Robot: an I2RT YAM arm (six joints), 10 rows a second.
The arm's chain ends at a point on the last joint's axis. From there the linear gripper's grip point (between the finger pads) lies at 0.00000 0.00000 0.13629 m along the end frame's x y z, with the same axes.
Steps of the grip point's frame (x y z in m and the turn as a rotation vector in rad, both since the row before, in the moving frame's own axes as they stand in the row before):
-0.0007 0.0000 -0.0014 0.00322 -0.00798 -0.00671
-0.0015 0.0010 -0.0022 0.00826 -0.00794 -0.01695
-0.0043 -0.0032 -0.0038 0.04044 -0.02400 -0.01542
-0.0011 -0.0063 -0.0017 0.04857 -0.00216 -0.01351
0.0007 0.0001 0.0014 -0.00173 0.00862 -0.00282
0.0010 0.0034 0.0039 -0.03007 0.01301 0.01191
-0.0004 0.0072 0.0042 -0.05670 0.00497 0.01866
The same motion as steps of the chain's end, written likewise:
0.0004 0.0004 -0.0014 0.00322 -0.00798 -0.00671
-0.0004 0.0021 -0.0022 0.00826 -0.00794 -0.01695
-0.0010 0.0023 -0.0036 0.04044 -0.02400 -0.01542
-0.0008 0.0003 -0.0015 0.04857 -0.00216 -0.01351
-0.0005 -0.0001 0.0014 -0.00173 0.00862 -0.00282
-0.0007 -0.0007 0.0040 -0.03007 0.01301 0.01191
-0.0010 -0.0005 0.0044 -0.05670 0.00497 0.01866

